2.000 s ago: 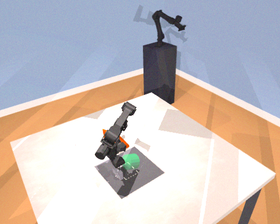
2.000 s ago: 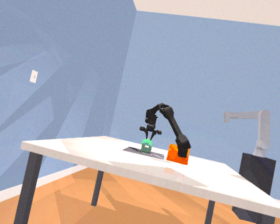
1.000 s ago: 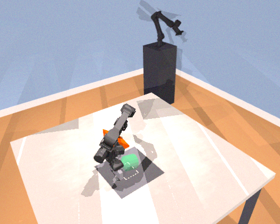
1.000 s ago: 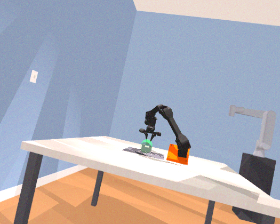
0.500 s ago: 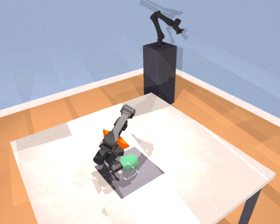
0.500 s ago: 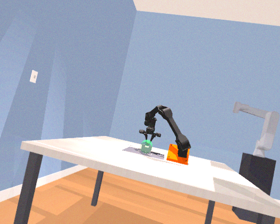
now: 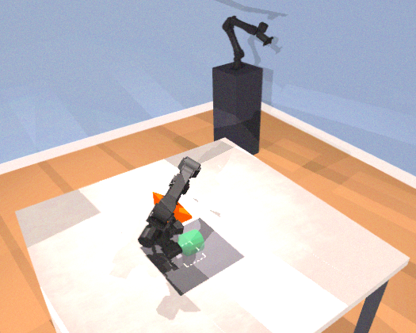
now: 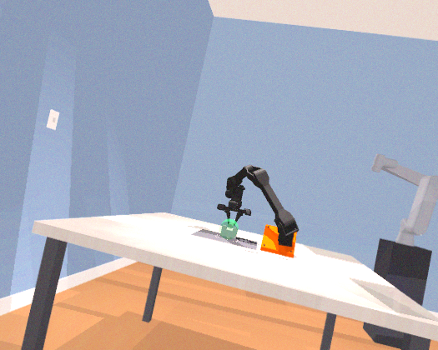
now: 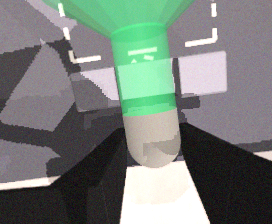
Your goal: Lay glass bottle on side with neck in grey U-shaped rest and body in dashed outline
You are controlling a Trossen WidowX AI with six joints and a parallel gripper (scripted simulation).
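Right now my gripper tip is 50 mm to the right of the green glass bottle. From my gripper tip the other things lie so: dark grey mat: 110 mm to the left, 60 mm below.
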